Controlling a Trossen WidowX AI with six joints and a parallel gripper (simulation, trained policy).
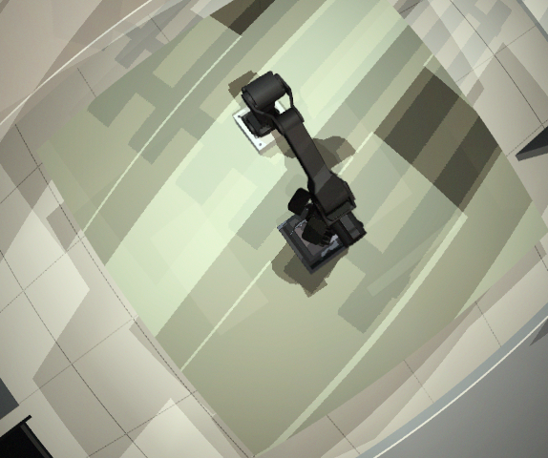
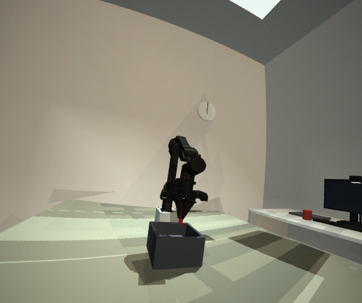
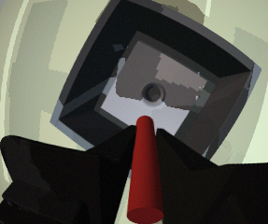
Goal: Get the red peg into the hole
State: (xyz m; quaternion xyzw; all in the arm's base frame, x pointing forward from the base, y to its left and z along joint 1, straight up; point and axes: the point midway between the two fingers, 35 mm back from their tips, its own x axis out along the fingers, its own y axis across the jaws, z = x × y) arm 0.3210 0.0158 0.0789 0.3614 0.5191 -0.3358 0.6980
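My gripper tip is 20 mm below the red peg, 10 mm to the right of it and 10 mm past it. From my gripper tip the other things lie so: plate: 80 mm below, 20 mm to the right, 20 mm ahead; then dark box: 100 mm below, 20 mm to the right, 20 mm ahead.
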